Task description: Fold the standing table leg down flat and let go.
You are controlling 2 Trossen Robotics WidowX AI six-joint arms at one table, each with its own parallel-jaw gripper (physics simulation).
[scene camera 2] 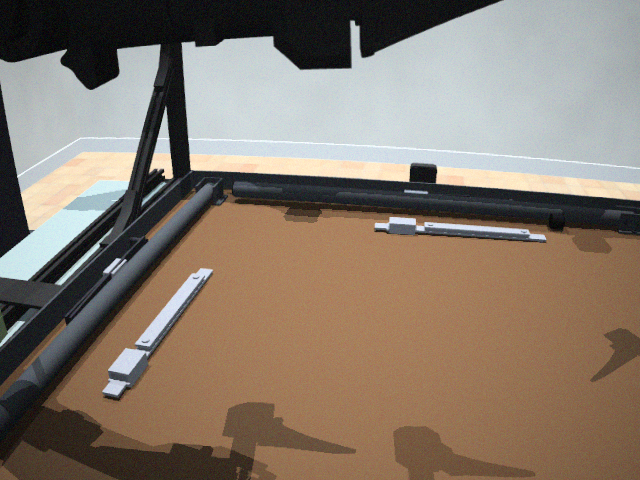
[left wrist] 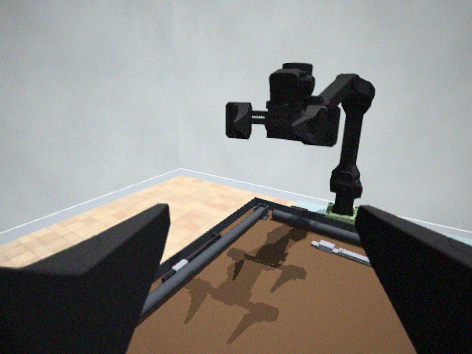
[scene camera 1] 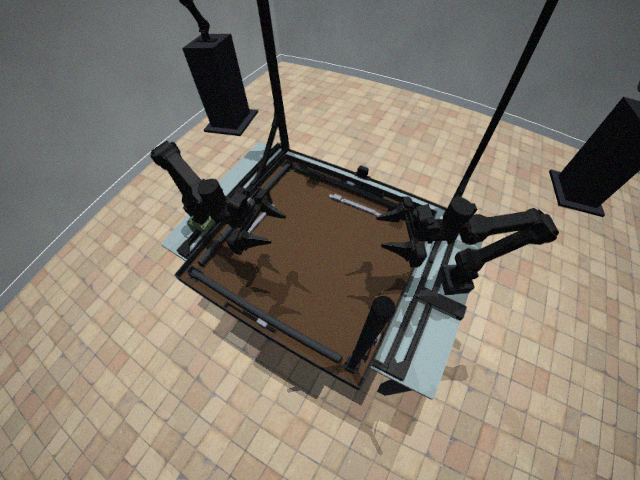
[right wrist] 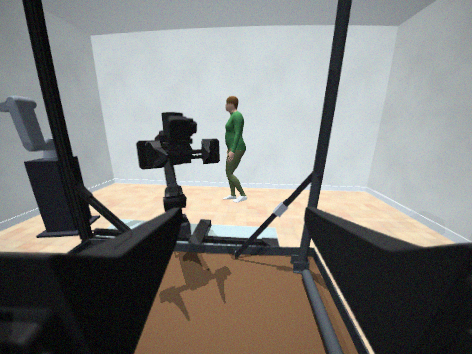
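The standing table leg (scene camera 1: 368,335) (right wrist: 327,125), a black tube, rises from its corner hinge at the lower right of the brown tabletop (scene camera 1: 320,242) (scene camera 2: 361,330) in scene camera 1. A brace (right wrist: 257,232) slants beside it in the right wrist view. My left gripper (scene camera 1: 381,231) (left wrist: 263,214) is open and empty over the tabletop's right side, behind the standing leg. My right gripper (scene camera 1: 276,228) (right wrist: 244,213) is open and empty over the tabletop's left side, far from the leg. The standing leg does not show in scene camera 2.
Folded legs lie along the front (scene camera 1: 263,314) (left wrist: 215,246), left (scene camera 2: 149,255) and back (scene camera 2: 372,198) edges. Grey bars (scene camera 2: 173,310) (scene camera 2: 475,230) lie on the tabletop. Tall black posts (scene camera 1: 271,77) (scene camera 1: 506,93) rise behind. A person in green (right wrist: 235,135) stands beyond the table.
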